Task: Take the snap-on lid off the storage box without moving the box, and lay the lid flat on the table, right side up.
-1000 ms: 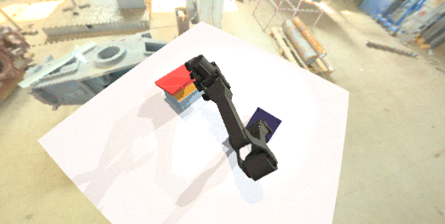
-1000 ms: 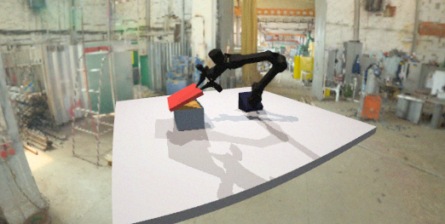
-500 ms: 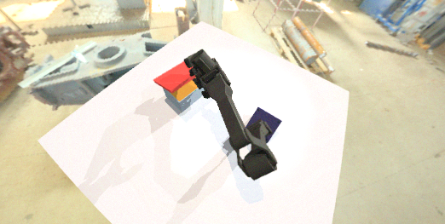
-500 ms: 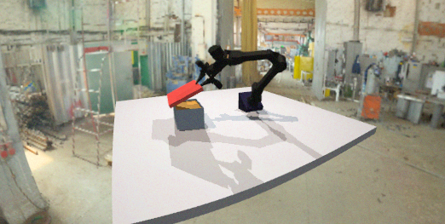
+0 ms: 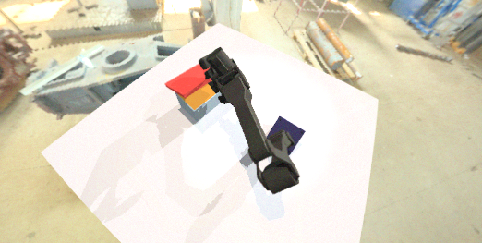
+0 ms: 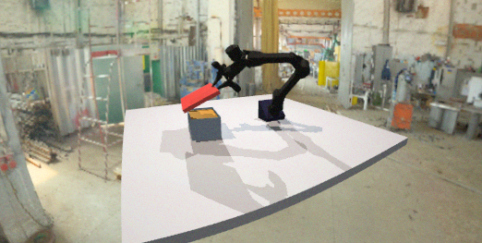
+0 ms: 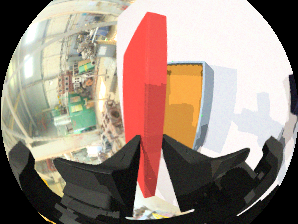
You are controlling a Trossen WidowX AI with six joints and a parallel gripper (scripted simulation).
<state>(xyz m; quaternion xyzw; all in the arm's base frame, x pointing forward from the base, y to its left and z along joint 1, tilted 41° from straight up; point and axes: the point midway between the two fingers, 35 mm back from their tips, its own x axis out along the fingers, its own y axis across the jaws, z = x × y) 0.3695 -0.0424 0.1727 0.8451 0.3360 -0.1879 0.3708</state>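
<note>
The lid is 8 cm ahead of my gripper tip, 3 cm below it and 1 cm to the right of it. Also, from my gripper tip: storage box (17 cm below, 6 cm ahead).
</note>
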